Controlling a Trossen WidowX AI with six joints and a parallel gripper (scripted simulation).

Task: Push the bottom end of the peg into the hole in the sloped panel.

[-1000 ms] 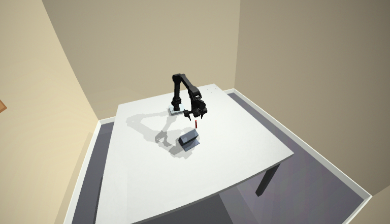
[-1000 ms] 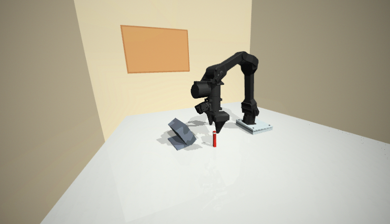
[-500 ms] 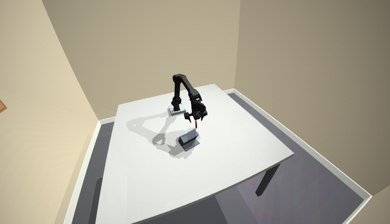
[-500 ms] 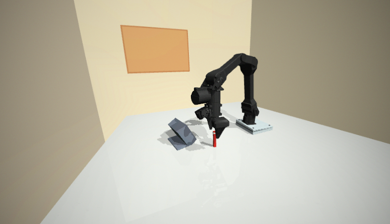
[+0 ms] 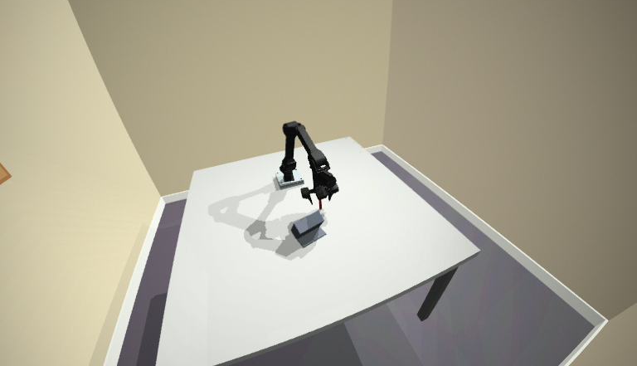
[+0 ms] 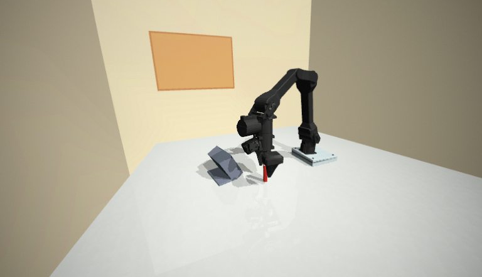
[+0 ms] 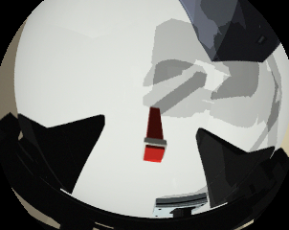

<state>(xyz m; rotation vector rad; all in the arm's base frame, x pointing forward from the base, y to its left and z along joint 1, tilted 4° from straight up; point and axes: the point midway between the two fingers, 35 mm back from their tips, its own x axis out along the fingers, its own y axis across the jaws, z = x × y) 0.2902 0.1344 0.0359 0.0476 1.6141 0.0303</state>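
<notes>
My gripper tip is now 1 cm below the red peg. From my gripper tip the other things lie so: grey sloped panel (14 cm ahead, 10 cm to the right, 1 cm above).
</notes>
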